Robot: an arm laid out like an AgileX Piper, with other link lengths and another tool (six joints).
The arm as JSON. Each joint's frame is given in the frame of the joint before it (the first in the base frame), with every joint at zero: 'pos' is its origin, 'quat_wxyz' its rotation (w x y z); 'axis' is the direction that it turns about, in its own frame. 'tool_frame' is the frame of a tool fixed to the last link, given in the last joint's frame.
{
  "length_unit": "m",
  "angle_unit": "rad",
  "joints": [
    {
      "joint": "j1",
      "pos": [
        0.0,
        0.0,
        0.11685
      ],
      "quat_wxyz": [
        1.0,
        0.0,
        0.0,
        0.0
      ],
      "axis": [
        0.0,
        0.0,
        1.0
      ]
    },
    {
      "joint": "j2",
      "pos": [
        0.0,
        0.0,
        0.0
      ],
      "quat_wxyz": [
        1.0,
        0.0,
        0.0,
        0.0
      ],
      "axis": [
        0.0,
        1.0,
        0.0
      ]
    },
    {
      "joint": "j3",
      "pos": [
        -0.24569,
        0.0,
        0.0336
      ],
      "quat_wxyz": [
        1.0,
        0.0,
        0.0,
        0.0
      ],
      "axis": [
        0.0,
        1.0,
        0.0
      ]
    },
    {
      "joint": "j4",
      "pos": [
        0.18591,
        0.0,
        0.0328
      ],
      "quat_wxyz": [
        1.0,
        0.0,
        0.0,
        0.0
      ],
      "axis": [
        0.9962,
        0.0,
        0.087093
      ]
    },
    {
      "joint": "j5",
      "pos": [
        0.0,
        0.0,
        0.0
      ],
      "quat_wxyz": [
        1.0,
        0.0,
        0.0,
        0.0
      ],
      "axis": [
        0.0,
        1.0,
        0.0
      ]
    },
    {
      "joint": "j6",
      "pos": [
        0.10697,
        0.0,
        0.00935
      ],
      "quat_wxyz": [
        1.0,
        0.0,
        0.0,
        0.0
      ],
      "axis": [
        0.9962,
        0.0,
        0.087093
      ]
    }
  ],
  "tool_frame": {
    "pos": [
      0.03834,
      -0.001,
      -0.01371
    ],
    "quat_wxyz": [
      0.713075,
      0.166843,
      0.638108,
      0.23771
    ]
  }
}
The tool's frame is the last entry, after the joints.
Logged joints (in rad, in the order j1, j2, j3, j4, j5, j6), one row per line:
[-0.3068 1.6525 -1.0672 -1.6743 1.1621 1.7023]
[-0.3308 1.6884 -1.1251 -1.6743 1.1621 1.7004]
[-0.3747 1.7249 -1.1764 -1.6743 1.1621 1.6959]
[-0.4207 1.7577 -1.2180 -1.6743 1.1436 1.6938]
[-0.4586 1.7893 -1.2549 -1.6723 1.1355 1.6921]
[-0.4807 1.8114 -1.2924 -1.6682 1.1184 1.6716]
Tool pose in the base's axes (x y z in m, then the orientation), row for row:
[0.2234 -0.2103 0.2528 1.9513 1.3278 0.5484]
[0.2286 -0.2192 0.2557 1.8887 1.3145 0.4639]
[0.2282 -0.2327 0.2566 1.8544 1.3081 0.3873]
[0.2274 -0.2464 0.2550 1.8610 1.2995 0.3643]
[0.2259 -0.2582 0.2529 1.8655 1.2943 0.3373]
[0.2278 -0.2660 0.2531 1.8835 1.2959 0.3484]
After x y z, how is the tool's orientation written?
As angles about the fixed x, y, z axes (roll, pitch, yaw), in radians.
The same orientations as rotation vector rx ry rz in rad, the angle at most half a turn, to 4 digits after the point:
[1.2576 1.1985 -0.8748]
[1.2742 1.1665 -0.8818]
[1.3023 1.1320 -0.9093]
[1.3282 1.1125 -0.9232]
[1.3529 1.0927 -0.9414]
[1.3592 1.0939 -0.9466]

